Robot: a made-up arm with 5 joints. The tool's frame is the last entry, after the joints. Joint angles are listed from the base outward.
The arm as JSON. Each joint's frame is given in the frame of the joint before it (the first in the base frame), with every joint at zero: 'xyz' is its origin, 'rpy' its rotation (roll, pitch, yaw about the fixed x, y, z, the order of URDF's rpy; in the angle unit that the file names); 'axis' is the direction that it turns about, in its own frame. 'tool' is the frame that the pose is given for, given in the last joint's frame.
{
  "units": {
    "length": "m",
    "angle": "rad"
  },
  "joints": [
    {
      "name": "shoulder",
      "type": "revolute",
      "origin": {
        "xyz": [
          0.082,
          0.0,
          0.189
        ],
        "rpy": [
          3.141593,
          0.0,
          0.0
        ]
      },
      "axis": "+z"
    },
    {
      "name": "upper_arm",
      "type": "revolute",
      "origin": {
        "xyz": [
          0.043,
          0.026,
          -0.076
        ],
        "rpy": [
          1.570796,
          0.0,
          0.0
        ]
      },
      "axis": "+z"
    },
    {
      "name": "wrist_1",
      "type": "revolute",
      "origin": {
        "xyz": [
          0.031,
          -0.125,
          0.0
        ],
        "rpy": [
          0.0,
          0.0,
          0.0
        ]
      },
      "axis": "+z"
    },
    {
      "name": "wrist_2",
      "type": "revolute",
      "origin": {
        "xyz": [
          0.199,
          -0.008,
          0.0
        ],
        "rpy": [
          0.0,
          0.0,
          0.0
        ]
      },
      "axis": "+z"
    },
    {
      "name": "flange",
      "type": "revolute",
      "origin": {
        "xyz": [
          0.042,
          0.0,
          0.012
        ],
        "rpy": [
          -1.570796,
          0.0,
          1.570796
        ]
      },
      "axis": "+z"
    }
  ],
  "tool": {
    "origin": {
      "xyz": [
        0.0,
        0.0,
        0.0
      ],
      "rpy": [
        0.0,
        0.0,
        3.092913
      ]
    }
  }
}
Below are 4 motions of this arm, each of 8 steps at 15 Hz.
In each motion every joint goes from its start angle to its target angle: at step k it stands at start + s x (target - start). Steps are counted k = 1, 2, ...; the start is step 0. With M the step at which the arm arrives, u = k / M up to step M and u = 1 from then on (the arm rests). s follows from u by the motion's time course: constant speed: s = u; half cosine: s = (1 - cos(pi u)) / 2; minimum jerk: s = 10 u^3 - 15 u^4 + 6 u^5.
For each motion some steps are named. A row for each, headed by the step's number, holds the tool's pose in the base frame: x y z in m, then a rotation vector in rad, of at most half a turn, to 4 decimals.
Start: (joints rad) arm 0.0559 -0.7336 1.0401 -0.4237 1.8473
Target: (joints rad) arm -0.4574 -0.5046 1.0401 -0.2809 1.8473
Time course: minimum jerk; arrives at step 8
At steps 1, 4, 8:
1: 0.2975 -0.0243 0.3304 -1.4850 -1.1234 1.2790
4: 0.3028 0.0306 0.3079 -1.2399 -1.2068 1.5592
8: 0.2906 0.0871 0.2842 -0.9898 -1.2478 1.8616

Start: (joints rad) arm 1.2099 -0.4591 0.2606 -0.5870 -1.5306
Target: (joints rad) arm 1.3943 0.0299 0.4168 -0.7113 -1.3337
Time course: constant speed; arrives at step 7
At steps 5, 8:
5: 0.1349 -0.2884 0.3656 0.1201 -2.4743 -1.5920
8: 0.1211 -0.2990 0.3212 -0.0139 -2.3338 -1.7560

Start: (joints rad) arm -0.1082 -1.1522 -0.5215 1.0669 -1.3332
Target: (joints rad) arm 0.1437 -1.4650 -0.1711 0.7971 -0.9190
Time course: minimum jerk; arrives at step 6
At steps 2, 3, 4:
2: 0.0257 -0.0171 0.5602 1.4457 -1.8056 -0.6617
3: 0.0189 -0.0129 0.5528 1.2969 -1.9860 -0.6011
4: 0.0132 -0.0078 0.5446 1.1267 -2.1542 -0.5419

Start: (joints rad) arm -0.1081 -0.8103 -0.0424 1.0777 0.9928
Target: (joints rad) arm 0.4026 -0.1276 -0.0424 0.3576 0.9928
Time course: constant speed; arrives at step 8
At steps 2, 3, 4, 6, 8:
2: 0.2654 -0.0176 0.5065 -0.6478 -1.2388 0.7748
3: 0.2849 -0.0310 0.4972 -0.6865 -1.2165 0.7208
4: 0.3024 -0.0468 0.4863 -0.7247 -1.1935 0.6668
6: 0.3303 -0.0846 0.4594 -0.7993 -1.1448 0.5590
8: 0.3469 -0.1280 0.4266 -0.8717 -1.0928 0.4515

